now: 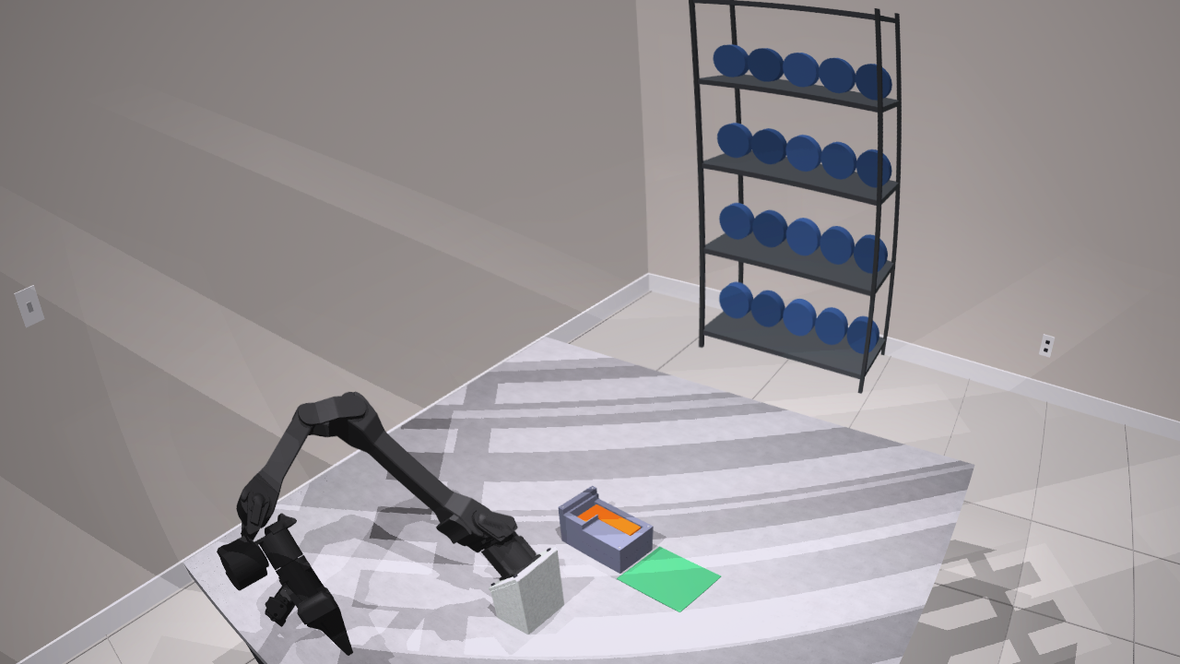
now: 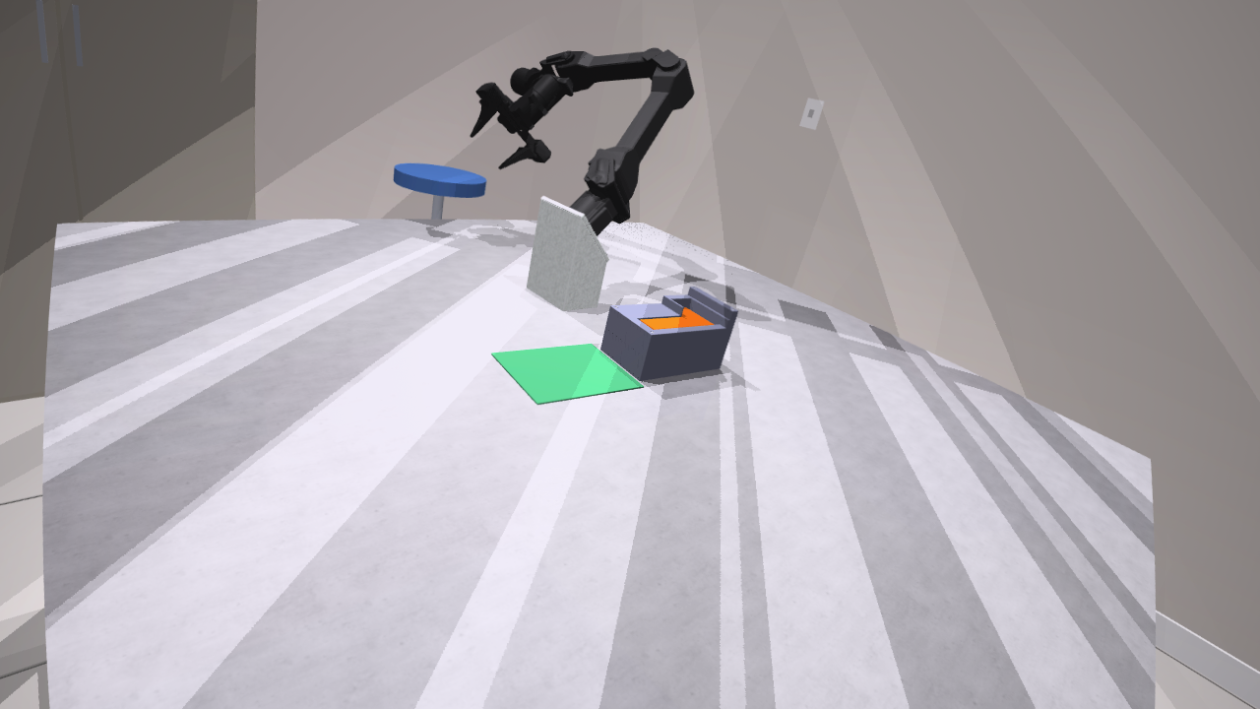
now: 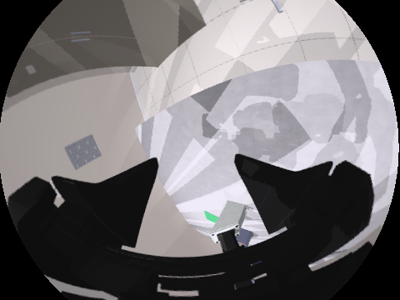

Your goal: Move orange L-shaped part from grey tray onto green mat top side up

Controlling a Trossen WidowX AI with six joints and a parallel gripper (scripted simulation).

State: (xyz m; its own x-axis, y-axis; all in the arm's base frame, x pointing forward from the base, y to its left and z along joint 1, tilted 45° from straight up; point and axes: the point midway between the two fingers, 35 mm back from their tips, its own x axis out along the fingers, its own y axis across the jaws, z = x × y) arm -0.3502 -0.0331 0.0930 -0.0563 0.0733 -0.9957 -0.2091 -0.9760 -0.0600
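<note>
The orange L-shaped part is 590 mm ahead of my gripper tip and 120 mm below it. Round my gripper tip: green mat: 570 mm ahead, 180 mm below, 170 mm to the right.
</note>
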